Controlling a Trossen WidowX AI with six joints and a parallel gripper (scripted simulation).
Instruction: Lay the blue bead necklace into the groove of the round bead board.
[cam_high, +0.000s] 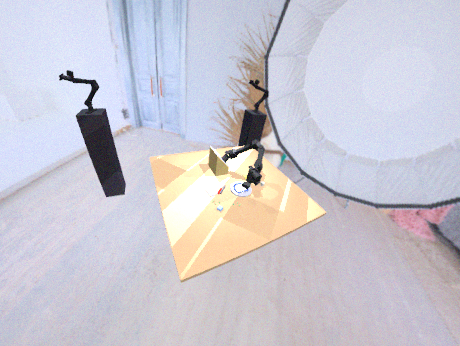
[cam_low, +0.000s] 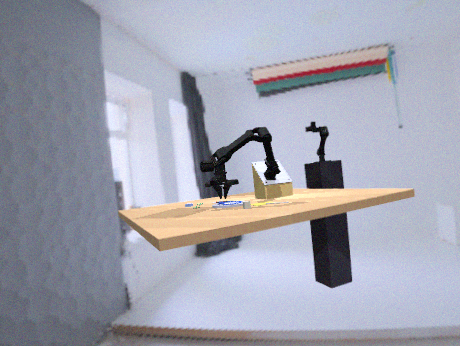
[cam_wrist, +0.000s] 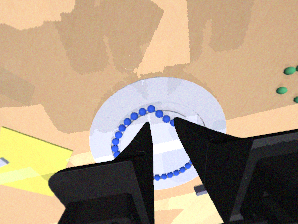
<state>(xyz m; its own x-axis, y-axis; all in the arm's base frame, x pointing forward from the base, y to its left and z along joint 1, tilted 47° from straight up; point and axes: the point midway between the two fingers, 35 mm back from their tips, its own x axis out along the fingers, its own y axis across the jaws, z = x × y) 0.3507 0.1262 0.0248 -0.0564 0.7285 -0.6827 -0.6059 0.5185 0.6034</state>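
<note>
Right now the round bead board is 50 mm behind my gripper tip, 30 mm to the right of it and 30 mm below it. The rest, counted from my gripper tip: yellow flat piece (180 mm behind, 130 mm to the left, 40 mm below); then red-and-grey object (220 mm to the right, 70 mm behind, 40 mm below); then white cylinder (200 mm to the left, 50 mm behind, 30 mm below).
</note>
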